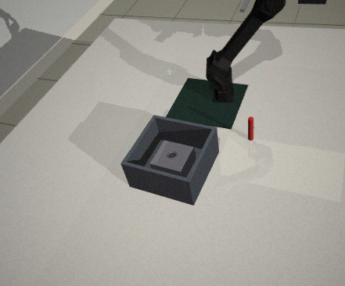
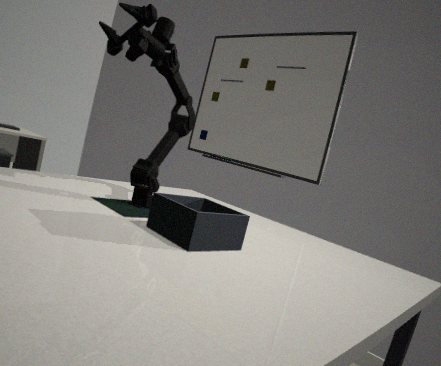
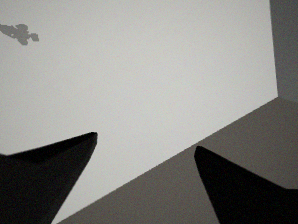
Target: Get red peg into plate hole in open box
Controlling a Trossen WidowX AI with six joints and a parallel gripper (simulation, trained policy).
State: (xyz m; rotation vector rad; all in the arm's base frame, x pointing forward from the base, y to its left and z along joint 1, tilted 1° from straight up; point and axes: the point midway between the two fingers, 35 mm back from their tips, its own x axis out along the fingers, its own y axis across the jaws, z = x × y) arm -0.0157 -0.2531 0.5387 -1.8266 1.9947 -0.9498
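My gripper tip is 220 mm short of the red peg, 370 mm to the right of it and 510 mm above it. Also, from my gripper tip: dark grey box (340 mm ahead, 170 mm to the left, 520 mm below); then grey plate (340 mm ahead, 170 mm to the left, 500 mm below).
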